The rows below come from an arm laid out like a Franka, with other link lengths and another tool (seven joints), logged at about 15 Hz.
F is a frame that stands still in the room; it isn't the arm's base.
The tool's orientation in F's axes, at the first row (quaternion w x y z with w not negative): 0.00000, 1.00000, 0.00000, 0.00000
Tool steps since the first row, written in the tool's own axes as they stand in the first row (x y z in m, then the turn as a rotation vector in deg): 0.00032, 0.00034, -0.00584, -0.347, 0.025, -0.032; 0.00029, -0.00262, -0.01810, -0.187, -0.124, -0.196; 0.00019, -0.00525, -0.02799, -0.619, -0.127, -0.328; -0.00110, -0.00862, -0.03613, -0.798, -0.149, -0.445; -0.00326, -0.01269, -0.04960, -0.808, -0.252, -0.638
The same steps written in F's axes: 0.00032, -0.00034, 0.00584, -0.347, -0.025, 0.032; 0.00029, 0.00262, 0.01810, -0.187, 0.124, 0.196; 0.00019, 0.00525, 0.02799, -0.619, 0.127, 0.328; -0.00110, 0.00862, 0.03613, -0.798, 0.149, 0.445; -0.00326, 0.01269, 0.04960, -0.808, 0.252, 0.638
